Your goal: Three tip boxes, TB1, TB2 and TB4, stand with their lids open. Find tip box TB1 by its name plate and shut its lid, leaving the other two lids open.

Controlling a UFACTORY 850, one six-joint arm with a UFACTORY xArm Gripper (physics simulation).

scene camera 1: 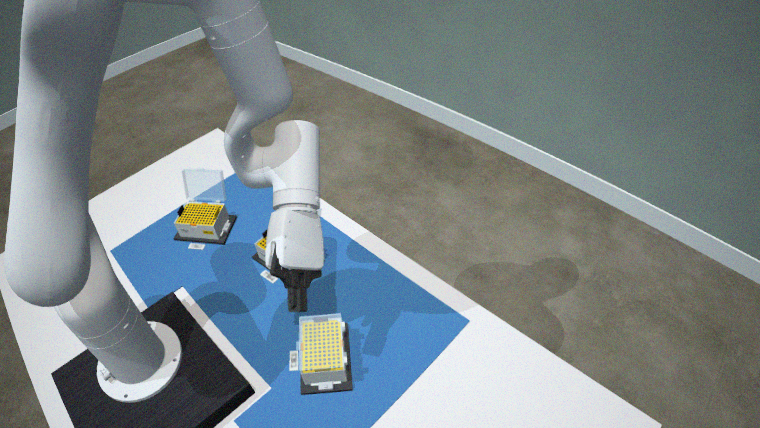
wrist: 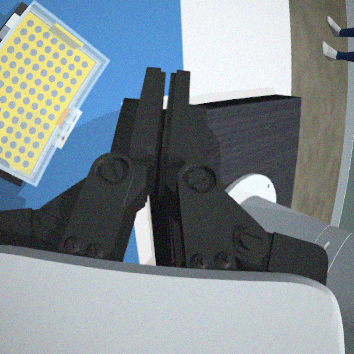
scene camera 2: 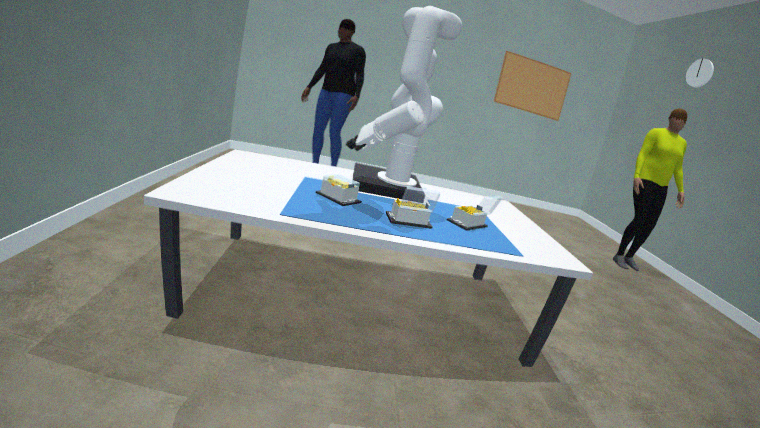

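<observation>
Three tip boxes with yellow racks stand on dark bases. The near box [scene camera 1: 322,348] [scene camera 2: 339,190] [wrist: 37,90] has its clear lid lying down over the rack. The far box [scene camera 1: 201,220] [scene camera 2: 469,217] has its clear lid [scene camera 1: 204,185] [scene camera 2: 491,204] upright. The middle box [scene camera 1: 261,245] [scene camera 2: 411,213] is mostly hidden by the wrist in scene camera 1; its lid [scene camera 2: 432,198] stands up in scene camera 2. The name plates [scene camera 1: 293,360] [scene camera 1: 196,246] [scene camera 1: 269,276] are too small to read, so I cannot tell which is TB1. My gripper [scene camera 1: 297,309] [scene camera 2: 351,143] [wrist: 165,95] is shut and empty, high above the table.
The boxes stand on a blue mat [scene camera 1: 420,324] [scene camera 2: 491,240] on the white table [scene camera 1: 478,372] [scene camera 2: 212,183]. The arm's dark base plate [scene camera 1: 212,393] [wrist: 255,135] lies beside the mat. Two people [scene camera 2: 343,69] [scene camera 2: 661,156] stand away from the table.
</observation>
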